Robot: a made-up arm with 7 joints. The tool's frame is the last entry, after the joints. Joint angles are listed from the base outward. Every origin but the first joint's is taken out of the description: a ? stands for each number. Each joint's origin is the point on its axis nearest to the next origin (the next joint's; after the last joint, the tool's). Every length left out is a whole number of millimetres.
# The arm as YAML. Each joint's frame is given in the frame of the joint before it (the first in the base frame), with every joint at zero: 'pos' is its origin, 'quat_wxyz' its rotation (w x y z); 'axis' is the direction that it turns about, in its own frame. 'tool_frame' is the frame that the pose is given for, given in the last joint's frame.
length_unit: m
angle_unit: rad
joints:
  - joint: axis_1
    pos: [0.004, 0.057, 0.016]
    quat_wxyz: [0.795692, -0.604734, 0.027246, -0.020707]
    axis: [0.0, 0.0, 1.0]
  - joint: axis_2
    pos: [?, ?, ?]
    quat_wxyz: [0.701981, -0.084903, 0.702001, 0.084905]
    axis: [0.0, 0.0, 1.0]
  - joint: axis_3
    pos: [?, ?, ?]
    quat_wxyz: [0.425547, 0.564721, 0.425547, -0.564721]
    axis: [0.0, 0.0, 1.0]
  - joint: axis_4
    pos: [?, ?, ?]
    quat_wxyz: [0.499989, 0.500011, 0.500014, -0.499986]
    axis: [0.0, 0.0, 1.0]
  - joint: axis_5
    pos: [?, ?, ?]
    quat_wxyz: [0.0, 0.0, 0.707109, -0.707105]
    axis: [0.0, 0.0, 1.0]
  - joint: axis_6
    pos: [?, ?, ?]
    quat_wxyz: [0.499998, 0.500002, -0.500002, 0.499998]
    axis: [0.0, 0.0, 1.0]
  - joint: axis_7
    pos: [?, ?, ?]
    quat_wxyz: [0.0, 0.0, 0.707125, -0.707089]
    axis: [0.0, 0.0, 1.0]
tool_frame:
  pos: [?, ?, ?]
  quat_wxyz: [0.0, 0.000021, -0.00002, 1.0]
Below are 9 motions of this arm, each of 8 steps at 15 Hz.
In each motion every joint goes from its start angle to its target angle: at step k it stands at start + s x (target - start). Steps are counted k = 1, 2, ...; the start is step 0. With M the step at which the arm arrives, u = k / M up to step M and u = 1 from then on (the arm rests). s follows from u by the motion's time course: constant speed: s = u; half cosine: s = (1 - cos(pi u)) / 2; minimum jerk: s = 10 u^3 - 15 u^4 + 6 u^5.
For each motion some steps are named. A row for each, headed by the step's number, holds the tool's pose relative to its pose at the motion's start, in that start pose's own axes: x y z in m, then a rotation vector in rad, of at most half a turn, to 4 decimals.
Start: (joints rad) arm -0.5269 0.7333 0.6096 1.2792 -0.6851 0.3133 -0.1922
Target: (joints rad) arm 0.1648 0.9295 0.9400 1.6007 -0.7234 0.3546 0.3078
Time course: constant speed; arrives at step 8
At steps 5, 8:
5: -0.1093 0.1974 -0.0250 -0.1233 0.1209 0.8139
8: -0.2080 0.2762 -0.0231 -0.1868 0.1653 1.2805

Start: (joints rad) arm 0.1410 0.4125 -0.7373 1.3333 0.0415 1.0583 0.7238
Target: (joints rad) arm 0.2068 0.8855 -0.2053 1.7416 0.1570 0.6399 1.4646
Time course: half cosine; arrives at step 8
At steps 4, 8:
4: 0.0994 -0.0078 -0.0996 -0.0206 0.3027 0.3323
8: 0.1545 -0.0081 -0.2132 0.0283 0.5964 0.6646

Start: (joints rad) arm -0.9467 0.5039 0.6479 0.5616 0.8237 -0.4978 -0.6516
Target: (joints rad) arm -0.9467 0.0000 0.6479 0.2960 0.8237 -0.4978 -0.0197
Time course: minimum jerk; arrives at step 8
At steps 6, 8:
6: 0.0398 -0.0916 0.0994 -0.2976 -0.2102 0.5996
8: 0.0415 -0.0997 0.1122 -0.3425 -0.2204 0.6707

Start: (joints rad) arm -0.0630 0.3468 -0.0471 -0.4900 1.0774 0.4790 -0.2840
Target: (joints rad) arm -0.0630 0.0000 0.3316 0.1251 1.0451 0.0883 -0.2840
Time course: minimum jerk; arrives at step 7
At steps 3, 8:
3: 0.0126 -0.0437 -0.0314 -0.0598 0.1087 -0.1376
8: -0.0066 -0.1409 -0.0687 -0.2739 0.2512 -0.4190

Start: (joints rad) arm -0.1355 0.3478 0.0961 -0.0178 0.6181 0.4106 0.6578
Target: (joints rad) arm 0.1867 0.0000 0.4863 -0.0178 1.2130 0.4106 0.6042
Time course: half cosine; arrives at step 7
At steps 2, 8:
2: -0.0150 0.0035 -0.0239 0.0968 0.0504 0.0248
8: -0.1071 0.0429 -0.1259 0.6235 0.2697 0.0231

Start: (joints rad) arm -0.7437 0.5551 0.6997 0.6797 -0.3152 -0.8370 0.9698
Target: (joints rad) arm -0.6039 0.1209 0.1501 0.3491 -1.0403 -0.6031 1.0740
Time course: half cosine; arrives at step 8
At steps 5, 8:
5: -0.1561 0.0283 -0.0200 0.0194 0.7219 0.1177
8: -0.2321 0.0420 -0.0064 0.0643 1.0917 0.1848

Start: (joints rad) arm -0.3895 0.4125 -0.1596 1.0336 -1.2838 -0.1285 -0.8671
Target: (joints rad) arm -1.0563 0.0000 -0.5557 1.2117 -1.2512 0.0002 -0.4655
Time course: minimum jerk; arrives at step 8
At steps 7, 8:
7: 0.2335 -0.2491 -0.0664 0.0876 0.3646 -0.2830
8: 0.2356 -0.2542 -0.0671 0.0948 0.3701 -0.2876

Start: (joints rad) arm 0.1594 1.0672 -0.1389 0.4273 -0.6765 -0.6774 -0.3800
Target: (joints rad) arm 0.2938 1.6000 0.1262 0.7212 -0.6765 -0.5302 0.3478
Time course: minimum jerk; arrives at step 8
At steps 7, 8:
7: -0.0605 0.1819 0.1279 0.6238 0.1830 0.9228
8: -0.0608 0.1841 0.1310 0.6347 0.1805 0.9376

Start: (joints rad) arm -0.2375 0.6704 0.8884 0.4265 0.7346 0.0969 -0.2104
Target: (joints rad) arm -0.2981 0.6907 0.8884 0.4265 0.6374 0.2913 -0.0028
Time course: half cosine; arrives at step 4
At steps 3, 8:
3: 0.0068 0.0070 0.0068 -0.1352 0.1218 0.1892
8: 0.0079 0.0081 0.0080 -0.1565 0.1448 0.2193

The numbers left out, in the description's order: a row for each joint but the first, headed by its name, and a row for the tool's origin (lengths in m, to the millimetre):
axis_2: -0.005 0.021 0.0
axis_3: 0.058 0.236 0.0
axis_4: -0.02 -0.003 0.0
axis_5: 0.015 -0.188 0.0
axis_6: -0.001 0.0 0.0
axis_7: 0.059 0.0 0.0
tool: 0.0 0.0 0.0

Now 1 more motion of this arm.
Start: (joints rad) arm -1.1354 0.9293 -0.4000 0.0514 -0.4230 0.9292 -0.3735
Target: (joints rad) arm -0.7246 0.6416 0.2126 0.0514 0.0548 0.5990 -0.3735
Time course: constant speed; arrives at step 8
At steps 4, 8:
4: -0.0018 0.0075 -0.0448 -0.0862 -0.1340 0.1769
8: -0.0178 0.0118 -0.1184 -0.1699 -0.1392 0.4047

